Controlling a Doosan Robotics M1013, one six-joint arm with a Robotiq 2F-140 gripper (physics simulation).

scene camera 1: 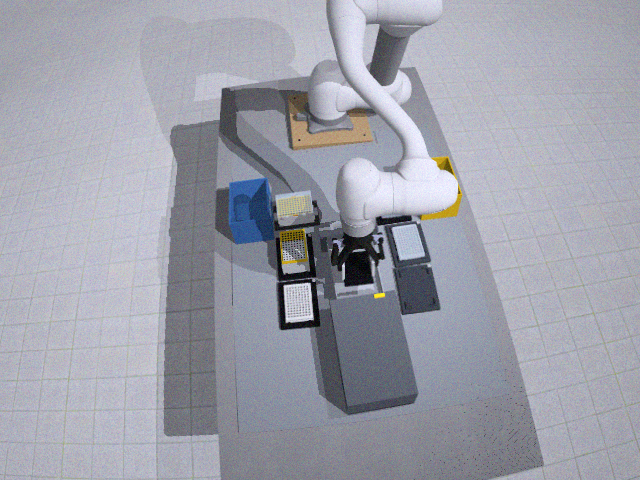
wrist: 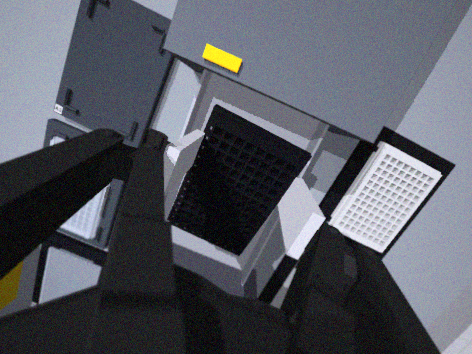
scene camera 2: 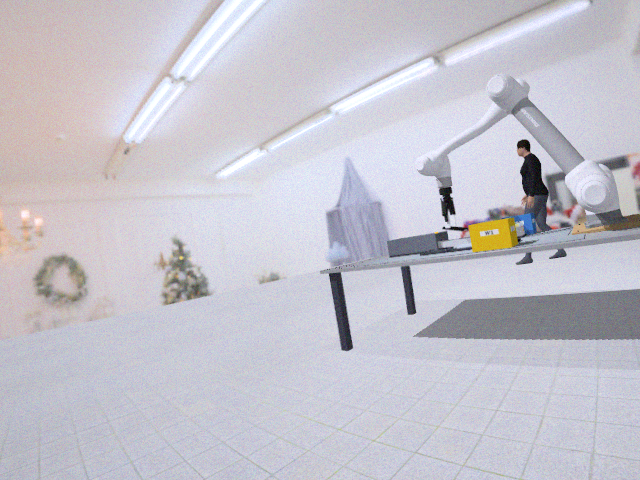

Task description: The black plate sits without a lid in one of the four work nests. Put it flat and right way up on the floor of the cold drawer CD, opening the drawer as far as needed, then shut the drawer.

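Seen in the pictures: gripper, fingertip midpoint: (scene camera 1: 357,273) (wrist: 243,170) (scene camera 2: 450,227); arm's base, origin of the base link: (scene camera 1: 328,117) (scene camera 2: 604,223).
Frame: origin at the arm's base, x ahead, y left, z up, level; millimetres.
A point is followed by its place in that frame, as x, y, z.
The black plate (scene camera 1: 358,273) {803, -35, 101} (wrist: 240,175) {798, -37, 102} is held flat, wells facing the wrist camera, between the pale finger pads of my gripper (scene camera 1: 358,258) (wrist: 243,170) {803, -37, 100}. The gripper is shut on the plate's two long sides. In the scene camera 2 view the plate (scene camera 2: 455,228) {762, 6, 91} is a thin dark strip at the fingertips, above the table. The light grey drawer (scene camera 1: 382,283) {814, 39, 28} (wrist: 250,95) {866, -16, -1} stands open from the grey cabinet (scene camera 1: 372,351) {1045, -40, 82} (scene camera 2: 413,245) {1015, 60, 34} (wrist: 325,50) {914, -60, 83}. The plate is over the drawer and hides much of its floor; no drawer label is readable. A dark work nest (scene camera 1: 416,289) {834, 146, -7} (wrist: 115,65) {836, 150, -7} holds no plate.
A yellow marker (scene camera 1: 379,295) {879, 13, 87} (wrist: 222,58) {878, 13, 87} sits on the cabinet's front edge. Left of the drawer are a white plate (scene camera 1: 298,303) {820, -224, 7} (wrist: 387,197) {820, -224, 6} and a yellow-and-white rack (scene camera 1: 294,248) {652, -210, 58}. Right is a pale plate (scene camera 1: 408,241) {661, 162, 7}. A blue bin (scene camera 1: 251,227) {549, -340, 66} and yellow bin (scene camera 1: 448,209) {572, 328, 26} (scene camera 2: 493,242) {473, 371, 12} flank them.
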